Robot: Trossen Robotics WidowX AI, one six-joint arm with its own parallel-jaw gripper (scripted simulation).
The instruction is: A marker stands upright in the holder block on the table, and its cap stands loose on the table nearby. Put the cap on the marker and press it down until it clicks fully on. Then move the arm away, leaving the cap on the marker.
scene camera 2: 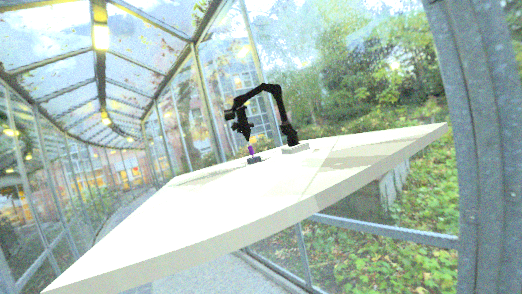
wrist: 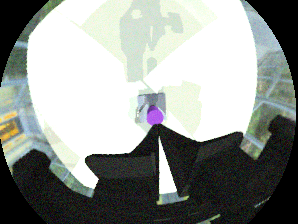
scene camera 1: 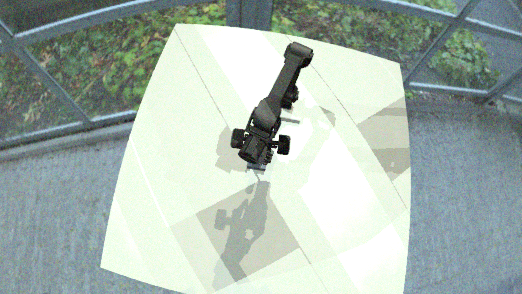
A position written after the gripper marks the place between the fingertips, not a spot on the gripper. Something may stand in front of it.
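Shut and holding nothing, the gripper (scene camera 1: 259, 150), (wrist: 157, 127) is visible in both of these views.
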